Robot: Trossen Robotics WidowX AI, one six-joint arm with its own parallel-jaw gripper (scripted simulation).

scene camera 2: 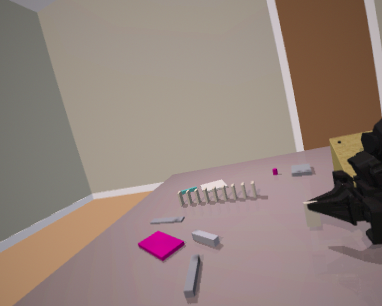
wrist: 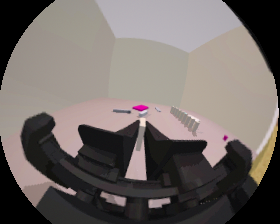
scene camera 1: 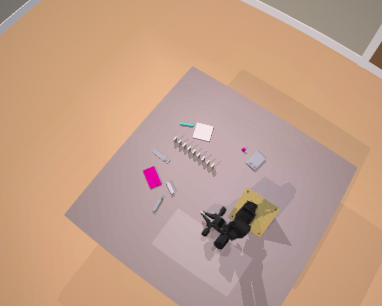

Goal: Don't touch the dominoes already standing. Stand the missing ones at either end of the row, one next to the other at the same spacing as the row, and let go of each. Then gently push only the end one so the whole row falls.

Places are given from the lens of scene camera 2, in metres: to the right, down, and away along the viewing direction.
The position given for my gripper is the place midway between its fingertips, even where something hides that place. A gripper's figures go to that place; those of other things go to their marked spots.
my gripper [scene camera 2: 306, 205]: 0.23, 0.10, 0.39
magenta tile [scene camera 2: 161, 245]: -0.08, 0.24, 0.52
